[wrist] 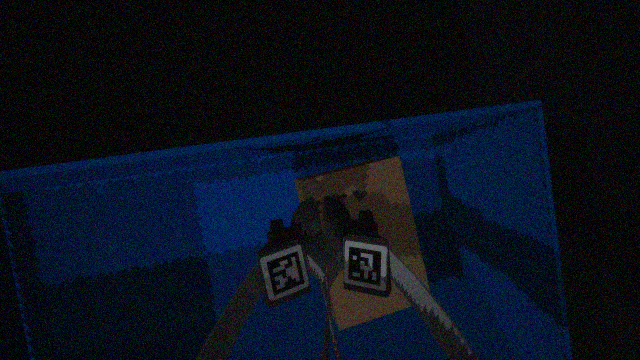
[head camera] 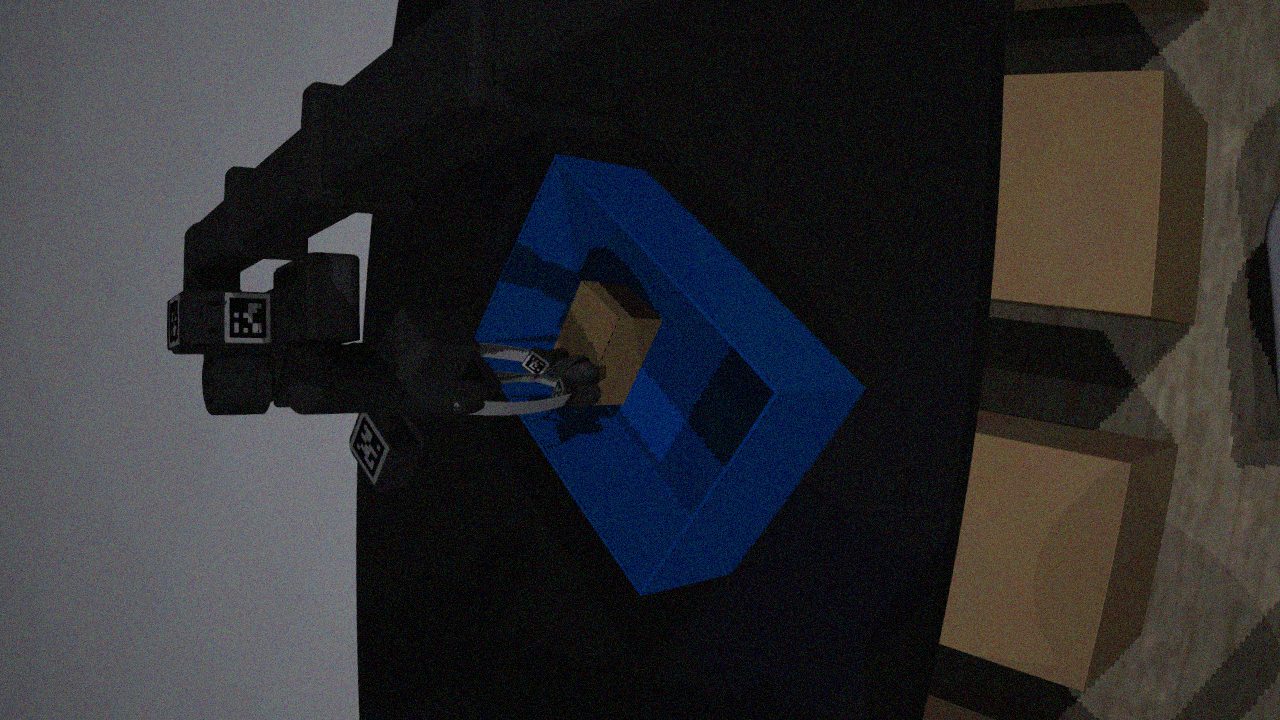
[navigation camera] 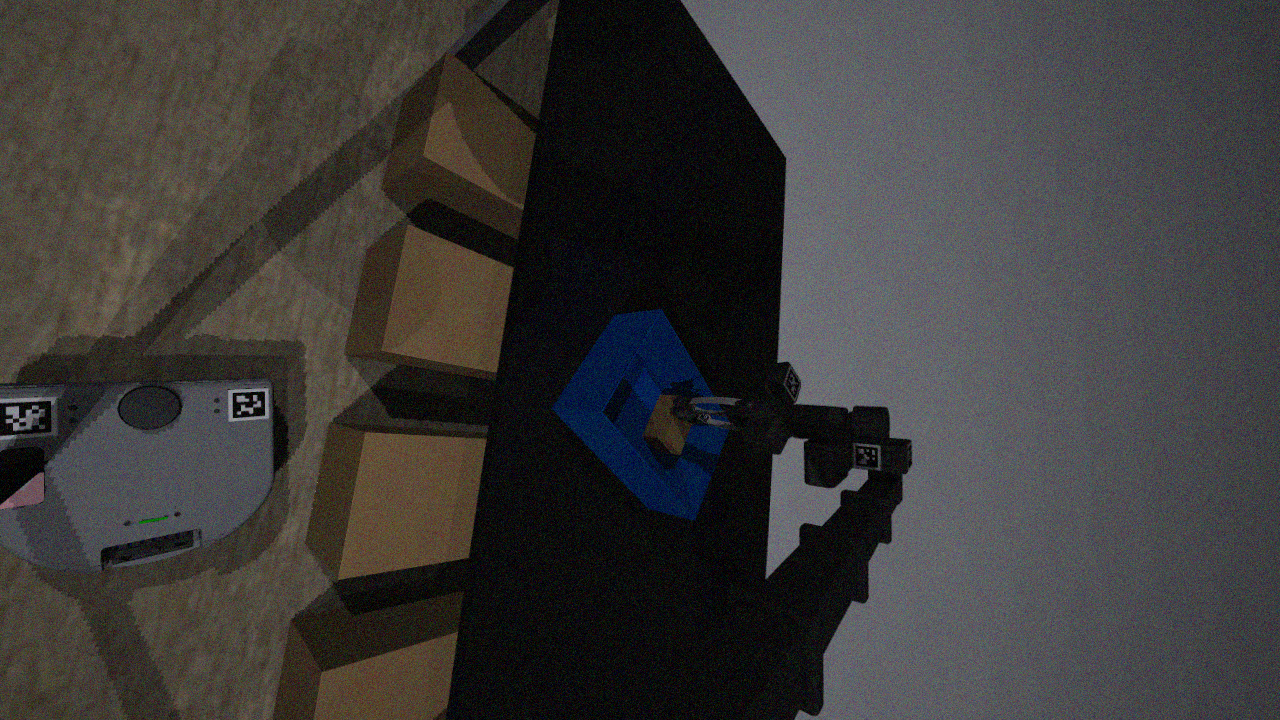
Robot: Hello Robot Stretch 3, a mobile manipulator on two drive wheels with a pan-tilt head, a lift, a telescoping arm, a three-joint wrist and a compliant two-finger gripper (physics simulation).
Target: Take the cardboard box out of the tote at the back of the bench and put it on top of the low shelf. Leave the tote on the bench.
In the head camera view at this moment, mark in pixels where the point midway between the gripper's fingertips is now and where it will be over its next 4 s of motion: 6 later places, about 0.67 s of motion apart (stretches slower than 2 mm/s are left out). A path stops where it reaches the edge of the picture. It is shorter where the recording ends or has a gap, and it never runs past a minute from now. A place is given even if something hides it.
My gripper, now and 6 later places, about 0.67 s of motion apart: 589,378; 605,376; 599,376; 562,376; 560,376; 563,376; 572,376
